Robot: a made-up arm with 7 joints. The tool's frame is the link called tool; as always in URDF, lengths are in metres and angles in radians.
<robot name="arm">
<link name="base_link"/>
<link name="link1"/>
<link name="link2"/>
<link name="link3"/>
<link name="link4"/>
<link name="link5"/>
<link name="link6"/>
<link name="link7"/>
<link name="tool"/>
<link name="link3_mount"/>
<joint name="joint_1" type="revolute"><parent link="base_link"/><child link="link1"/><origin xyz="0 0 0.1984" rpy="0 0 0"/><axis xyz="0 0 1"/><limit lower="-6.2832" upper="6.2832"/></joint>
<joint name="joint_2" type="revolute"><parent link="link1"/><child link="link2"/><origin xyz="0 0 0" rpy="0 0 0"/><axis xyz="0 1 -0.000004"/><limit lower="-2.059" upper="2.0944"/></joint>
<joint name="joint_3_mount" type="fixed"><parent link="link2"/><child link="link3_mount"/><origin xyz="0 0 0.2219" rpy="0 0 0"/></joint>
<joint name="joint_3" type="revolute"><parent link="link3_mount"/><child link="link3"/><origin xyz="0 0 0.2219" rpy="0 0 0"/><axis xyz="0 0 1"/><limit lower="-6.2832" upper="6.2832"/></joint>
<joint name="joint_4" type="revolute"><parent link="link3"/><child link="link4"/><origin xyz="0.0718 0 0" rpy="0 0 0"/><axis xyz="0 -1 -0.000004"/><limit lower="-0.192" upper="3.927"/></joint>
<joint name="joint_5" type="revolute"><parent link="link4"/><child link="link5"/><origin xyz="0.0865 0 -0.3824" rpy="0 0 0"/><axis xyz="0 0.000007 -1"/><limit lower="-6.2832" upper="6.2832"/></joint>
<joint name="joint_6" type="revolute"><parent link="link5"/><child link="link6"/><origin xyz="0 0 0" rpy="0 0 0"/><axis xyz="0 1 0.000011"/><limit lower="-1.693" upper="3.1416"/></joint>
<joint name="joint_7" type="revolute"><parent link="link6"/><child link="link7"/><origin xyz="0.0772 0 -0.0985" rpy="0 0 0"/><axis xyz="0 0.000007 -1"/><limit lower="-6.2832" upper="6.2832"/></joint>
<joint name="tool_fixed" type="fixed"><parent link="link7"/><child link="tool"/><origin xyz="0 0 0" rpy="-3.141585 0 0"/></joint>
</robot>
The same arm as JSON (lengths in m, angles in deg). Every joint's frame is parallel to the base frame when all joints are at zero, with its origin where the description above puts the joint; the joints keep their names.
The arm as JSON. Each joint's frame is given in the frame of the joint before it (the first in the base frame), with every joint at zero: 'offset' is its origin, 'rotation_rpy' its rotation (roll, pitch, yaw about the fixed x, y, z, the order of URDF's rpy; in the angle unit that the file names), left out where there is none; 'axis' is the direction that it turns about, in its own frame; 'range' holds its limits. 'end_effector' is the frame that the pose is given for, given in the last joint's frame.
{"length_unit": "m", "angle_unit": "deg", "chain": [
  {"id": "joint_1", "offset": [0.0, 0.0, 0.1984], "axis": "+z", "range": [-360.0, 360.0]},
  {"id": "joint_2", "offset": [0.0, 0.0, 0.0], "axis": "+y", "range": [-117.97, 120.0]},
  {"id": "joint_3", "offset": [0.0, 0.0, 0.4438], "axis": "+z", "range": [-360.0, 360.0]},
  {"id": "joint_4", "offset": [0.0718, 0.0, 0.0], "axis": "-y", "range": [-11.0, 225.0]},
  {"id": "joint_5", "offset": [0.0865, 0.0, -0.3824], "axis": "-z", "range": [-360.0, 360.0]},
  {"id": "joint_6", "offset": [0.0, 0.0, 0.0], "axis": "+y", "range": [-97.0, 180.0]},
  {"id": "joint_7", "offset": [0.0772, 0.0, -0.0985], "axis": "-z", "range": [-360.0, 360.0]}
], "end_effector": {"offset": [0.0, 0.0, 0.0], "rotation_rpy": [-180.0, 0.0, 0.0]}}

